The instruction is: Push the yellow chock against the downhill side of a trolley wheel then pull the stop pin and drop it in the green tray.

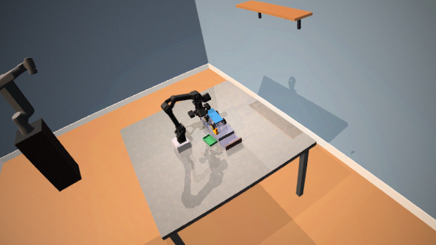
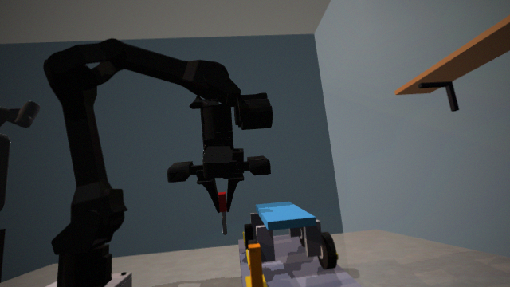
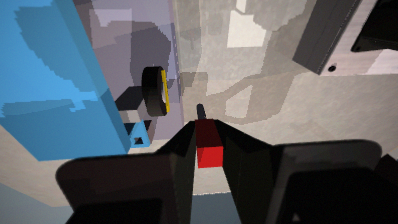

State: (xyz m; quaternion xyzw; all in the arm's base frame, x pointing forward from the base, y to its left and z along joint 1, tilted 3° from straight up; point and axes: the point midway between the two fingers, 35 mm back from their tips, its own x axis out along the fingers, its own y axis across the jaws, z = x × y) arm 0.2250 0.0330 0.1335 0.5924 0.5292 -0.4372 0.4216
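The yellow chock is 3 cm ahead of my gripper tip, 16 cm to the right of it and 8 cm below it. Also, from my gripper tip: red-headed stop pin (right at my gripper tip); grey ramp (10 cm ahead, 7 cm to the right, 11 cm below); blue-topped trolley (10 cm ahead, 7 cm to the right, 5 cm below).
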